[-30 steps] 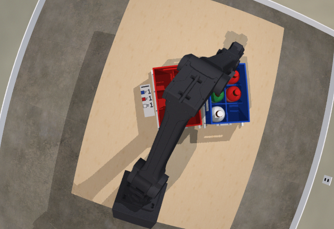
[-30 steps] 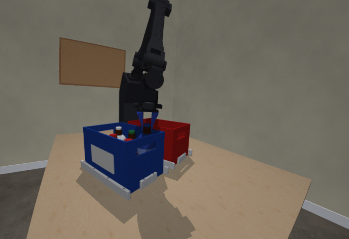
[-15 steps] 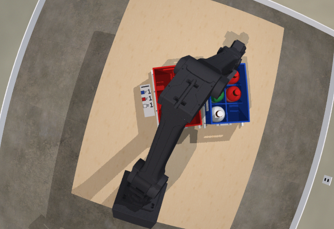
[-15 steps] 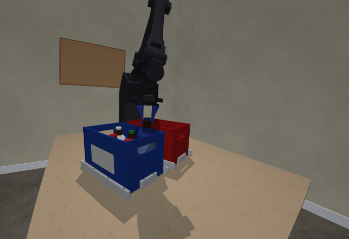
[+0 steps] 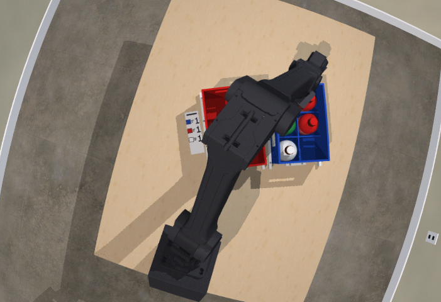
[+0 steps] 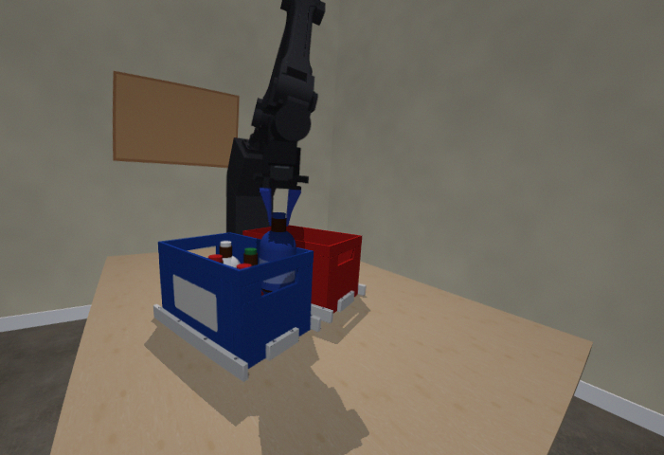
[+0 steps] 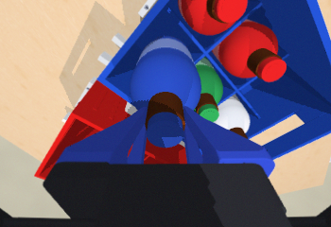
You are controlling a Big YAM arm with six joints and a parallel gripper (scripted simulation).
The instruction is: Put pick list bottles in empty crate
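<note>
My hand is 60 mm above the blue-label bottle. Also, from my hand: green-label bottle: 70 mm behind, 30 mm to the right, 140 mm below; then white-label bottle: 160 mm behind, 60 mm to the right, 140 mm below; then blue crate: 60 mm behind, 70 mm to the right, 150 mm below.
</note>
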